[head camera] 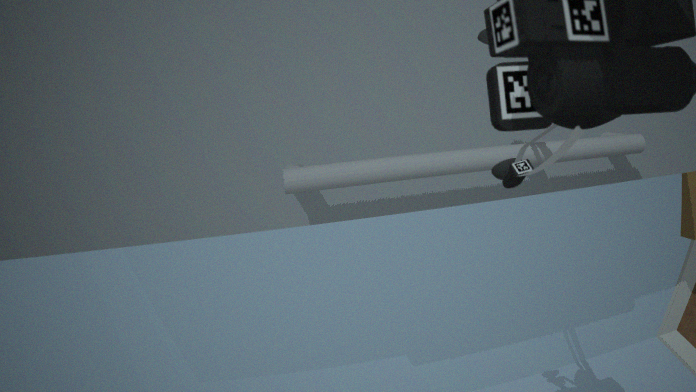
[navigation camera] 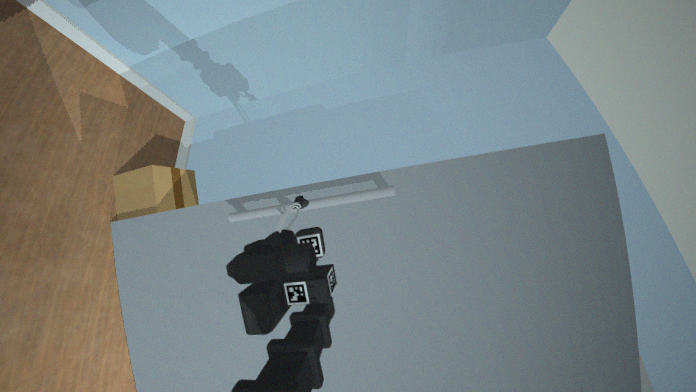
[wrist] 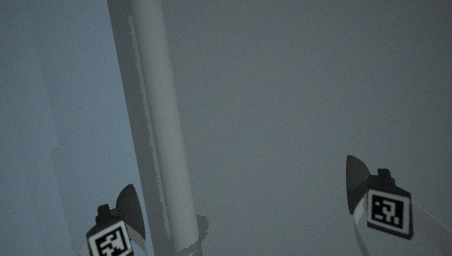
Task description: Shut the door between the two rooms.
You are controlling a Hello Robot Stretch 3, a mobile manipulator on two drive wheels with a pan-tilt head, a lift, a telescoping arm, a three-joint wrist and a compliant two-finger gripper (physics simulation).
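Places are measured from the robot's base along level axes (x ahead, y left, z up), in centimetres.
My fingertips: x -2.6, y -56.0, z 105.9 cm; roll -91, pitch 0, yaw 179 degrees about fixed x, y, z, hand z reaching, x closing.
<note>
Behind a point stands the place of what it marks.
The grey door [head camera: 200,100] @[x -7.9, y -69.5, z 142.0 cm] [navigation camera: 475,250] @[x -19.2, y -68.8, z 154.9 cm] [wrist: 300,100] fills much of each view, its straight edge against the blue wall. A long pale bar handle [head camera: 400,167] @[x 4.1, y -62.2, z 117.0 cm] [navigation camera: 350,198] @[x 4.2, y -62.2, z 118.3 cm] [wrist: 167,115] runs along it near that edge. My gripper [head camera: 500,102] @[x -2.6, y -56.0, z 105.9 cm] [navigation camera: 310,237] @[x -2.6, y -56.0, z 105.9 cm] [wrist: 241,189] @[x -2.6, y -56.0, z 105.9 cm] is open wide at the handle. In the wrist view, the bar passes between the fingertips, much nearer the left one. In the head and navigation views, one fingertip overlaps the handle and the other is mostly hidden behind the gripper body. Whether a finger touches the bar is unclear.
A blue wall [head camera: 300,300] @[x 34.8, y -108.8, z 131.4 cm] [navigation camera: 350,50] @[x 83.8, y -109.9, z 126.1 cm] [wrist: 60,100] lies beyond the door edge, with a white baseboard [navigation camera: 100,55] @[x 95.7, y -72.7, z 3.5 cm]. A yellowish-brown block [head camera: 689,205] @[x 24.3, y -95.1, z 27.8 cm] [navigation camera: 140,192] @[x 22.7, y -74.7, z 18.5 cm] stands by the door's edge. Wooden floor [navigation camera: 50,225] @[x 13.1, y -51.6, z 0.0 cm] shows at left in the navigation view.
</note>
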